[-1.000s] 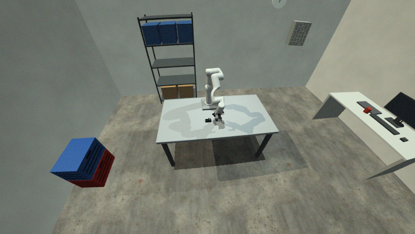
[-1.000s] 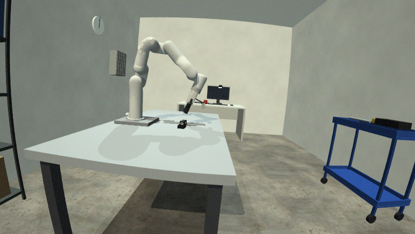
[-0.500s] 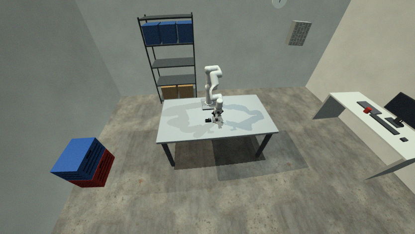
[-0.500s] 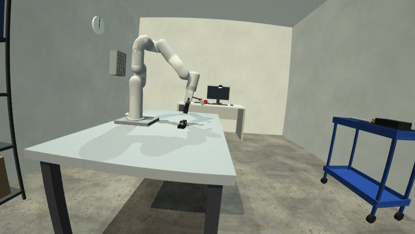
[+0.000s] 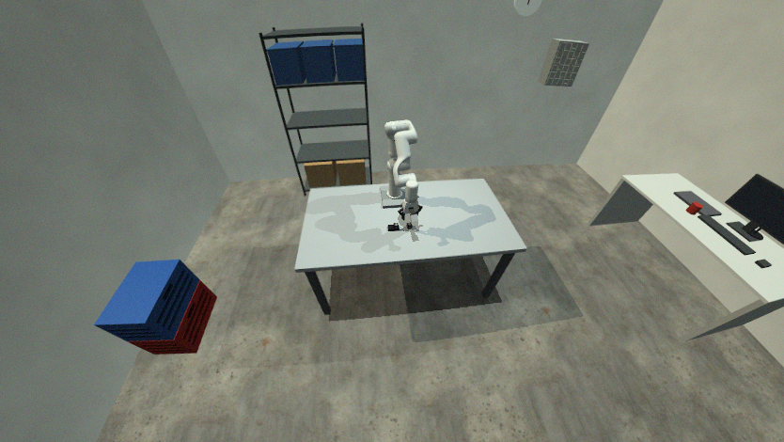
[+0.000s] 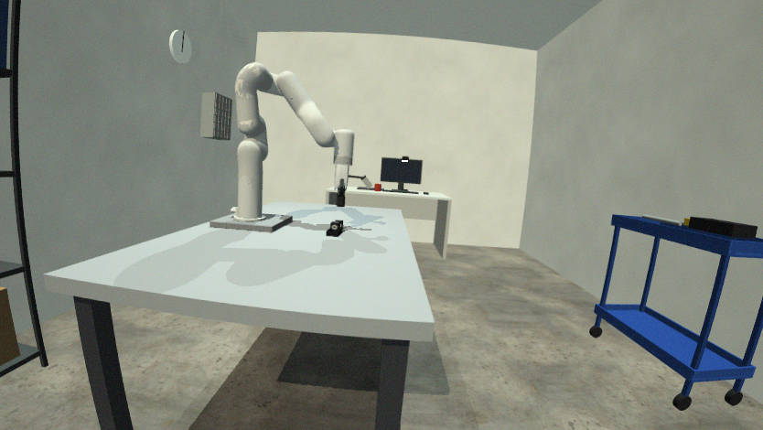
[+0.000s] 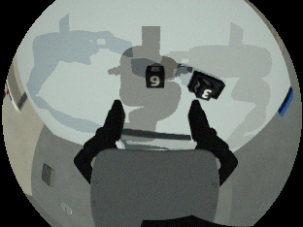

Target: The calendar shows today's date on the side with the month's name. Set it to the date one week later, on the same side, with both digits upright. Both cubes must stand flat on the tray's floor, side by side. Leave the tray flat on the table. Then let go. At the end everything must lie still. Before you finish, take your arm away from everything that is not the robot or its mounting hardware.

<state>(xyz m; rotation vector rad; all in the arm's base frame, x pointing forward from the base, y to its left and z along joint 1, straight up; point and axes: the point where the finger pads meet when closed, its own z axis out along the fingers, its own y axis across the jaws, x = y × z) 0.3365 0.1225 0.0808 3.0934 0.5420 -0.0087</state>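
My hand is 9 cm above the cube.
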